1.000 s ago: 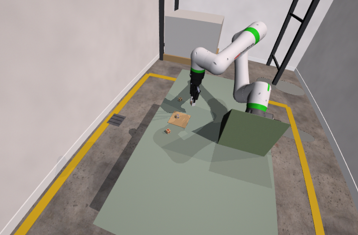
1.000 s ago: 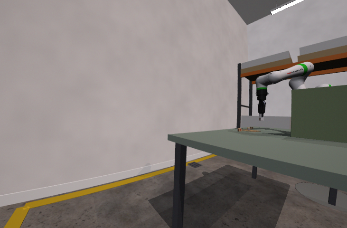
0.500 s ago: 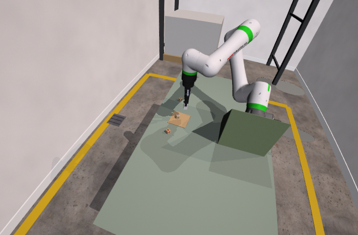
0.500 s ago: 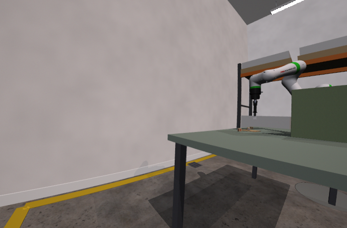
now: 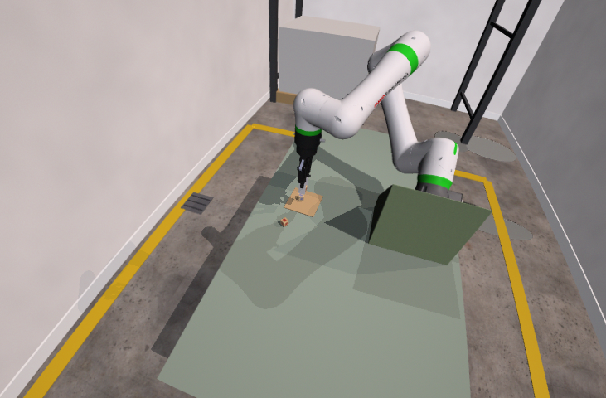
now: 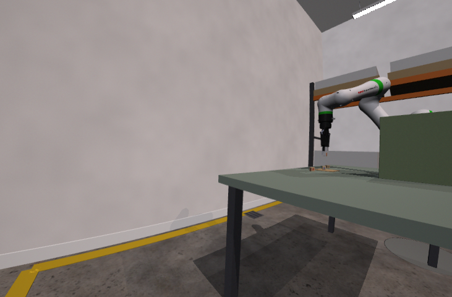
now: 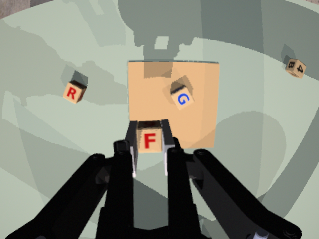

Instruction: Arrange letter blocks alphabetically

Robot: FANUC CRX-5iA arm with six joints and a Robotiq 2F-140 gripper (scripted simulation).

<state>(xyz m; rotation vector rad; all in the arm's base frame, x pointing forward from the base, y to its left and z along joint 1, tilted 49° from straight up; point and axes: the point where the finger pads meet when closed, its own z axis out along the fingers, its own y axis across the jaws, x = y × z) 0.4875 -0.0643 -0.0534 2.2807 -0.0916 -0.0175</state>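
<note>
Right now the tan mat is 14 cm below my hand and 4 cm to the right of it. Also, from my hand: R block (13 cm below, 11 cm to the left, 4 cm ahead).
</note>
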